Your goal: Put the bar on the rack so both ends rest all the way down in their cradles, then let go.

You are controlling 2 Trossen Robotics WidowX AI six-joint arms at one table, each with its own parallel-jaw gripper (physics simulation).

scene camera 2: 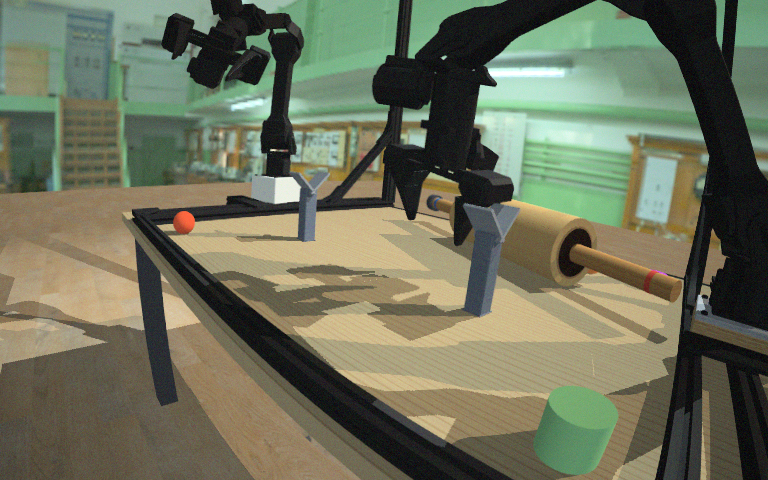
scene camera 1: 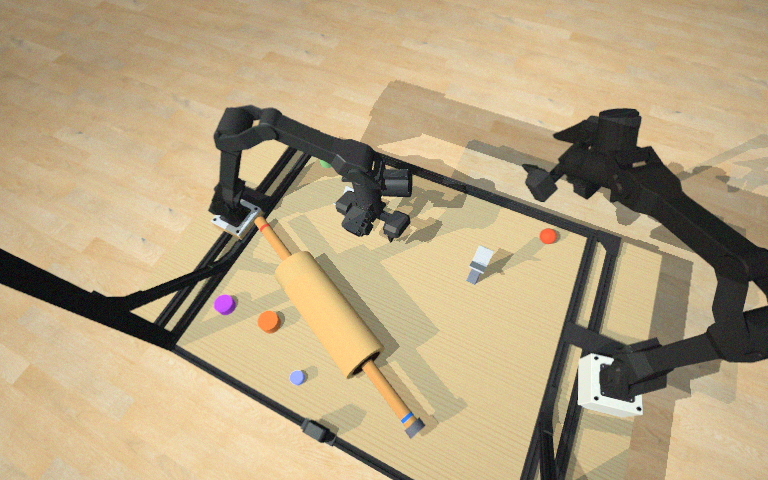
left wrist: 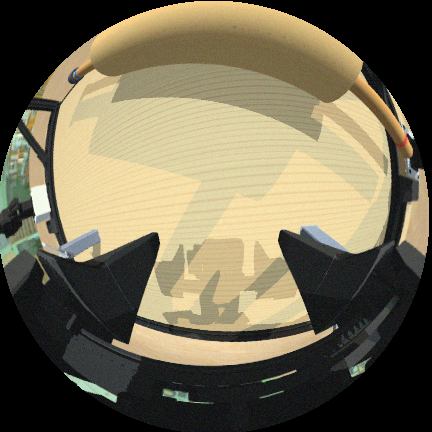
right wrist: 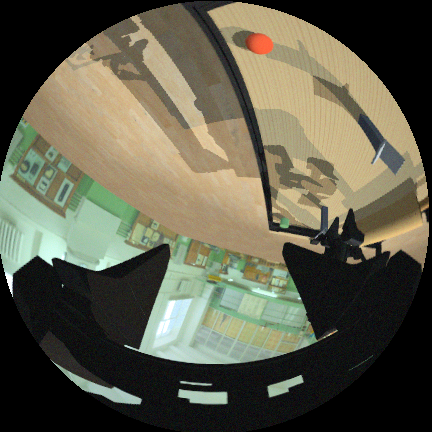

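The bar, a tan rolling pin, lies diagonally across the table, away from the rack. One handle has a red band, the other a blue band and dark tip. The rack is two grey-blue Y-topped posts: one post stands alone; the other post is mostly hidden behind the left arm in scene camera 1. Both cradles are empty. My left gripper is open and empty, pointing down above the table between post and bar. My right gripper is open and empty, raised high beyond the table edge.
A red ball lies near a table corner. A green cylinder stands near the other post. Purple, orange and blue pieces lie beside the bar. Black rails edge the table.
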